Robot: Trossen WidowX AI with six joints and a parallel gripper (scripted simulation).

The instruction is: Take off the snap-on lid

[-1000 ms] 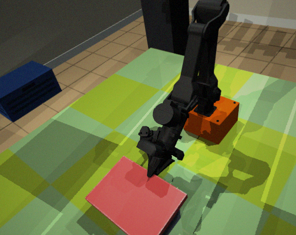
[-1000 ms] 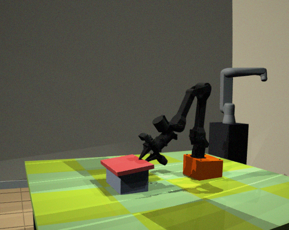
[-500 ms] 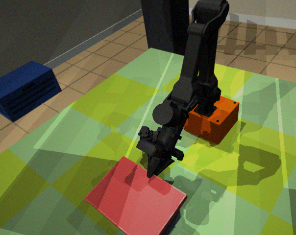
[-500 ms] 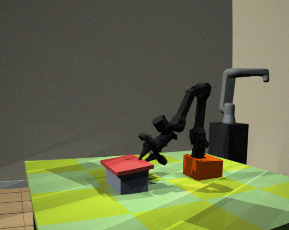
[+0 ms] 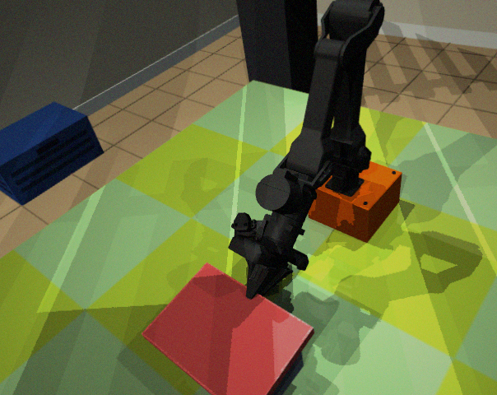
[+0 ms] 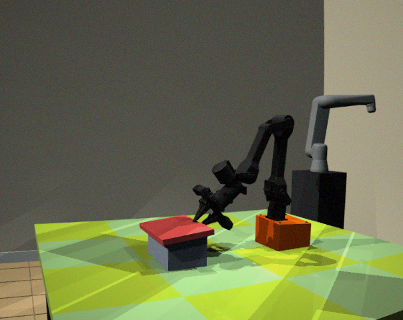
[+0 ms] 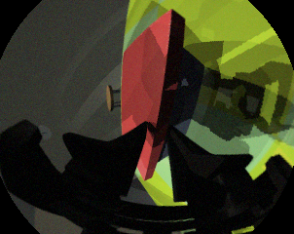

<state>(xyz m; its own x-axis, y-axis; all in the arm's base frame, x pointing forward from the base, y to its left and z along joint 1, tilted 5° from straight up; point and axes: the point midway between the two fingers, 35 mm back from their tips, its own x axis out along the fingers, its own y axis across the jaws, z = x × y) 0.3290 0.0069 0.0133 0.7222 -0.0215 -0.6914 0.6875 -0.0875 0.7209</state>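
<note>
My gripper tip is 80 mm short of the red lid. Also, from my gripper tip: grey-blue storage box (70 mm ahead, 60 mm below).
</note>
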